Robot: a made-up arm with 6 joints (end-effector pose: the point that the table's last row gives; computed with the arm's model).
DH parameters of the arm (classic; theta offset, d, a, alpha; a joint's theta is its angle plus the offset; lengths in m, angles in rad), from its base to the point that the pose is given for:
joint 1: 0 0.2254 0 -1.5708
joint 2: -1.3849 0 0.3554 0
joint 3: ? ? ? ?
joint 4: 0 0.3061 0 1.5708
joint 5: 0 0 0.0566 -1.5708
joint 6: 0 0.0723 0 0
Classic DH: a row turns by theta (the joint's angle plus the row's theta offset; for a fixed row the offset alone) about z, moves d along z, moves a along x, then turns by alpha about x.
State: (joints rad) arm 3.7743 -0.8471 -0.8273 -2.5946 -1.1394 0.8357
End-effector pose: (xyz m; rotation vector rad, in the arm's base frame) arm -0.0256 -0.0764 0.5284 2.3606 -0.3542 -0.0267
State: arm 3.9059 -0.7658 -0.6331 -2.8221 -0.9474 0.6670
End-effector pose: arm -0.0523 -0.0901 0.4534 2.6172 -0.0400 -0.1915
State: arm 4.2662 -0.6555 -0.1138 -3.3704 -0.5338 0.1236
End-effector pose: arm -0.0457 -0.0506 0.2887 2.5629 1.7243 -0.4214
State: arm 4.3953 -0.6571 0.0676 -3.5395 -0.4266 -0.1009
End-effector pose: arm -0.0386 -0.0164 0.2492 -2.0048 -2.2924 0.3661
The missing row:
joint 3: 1.3849 0 0.0693 -1.5708
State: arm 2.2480 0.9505 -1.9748 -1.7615 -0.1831 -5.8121
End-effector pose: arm -0.4694 0.4760 0.2324 0.5768 -2.2725 -1.0249
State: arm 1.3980 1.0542 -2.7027 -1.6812 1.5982 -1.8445
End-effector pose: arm 0.1909 0.6669 0.4460 0.0120 1.4712 -0.3268
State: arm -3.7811 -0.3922 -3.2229 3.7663 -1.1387 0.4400
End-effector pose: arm 0.1292 -0.1613 0.8283 1.1105 0.0892 -2.6739
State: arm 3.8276 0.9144 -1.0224 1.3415 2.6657 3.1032
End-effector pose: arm -0.2547 -0.3135 0.1257 0.6534 -0.0688 2.3565
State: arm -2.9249 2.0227 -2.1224 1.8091 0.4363 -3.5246
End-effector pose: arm -0.3842 -0.0639 -0.3734 2.2340 -1.5085 0.2380
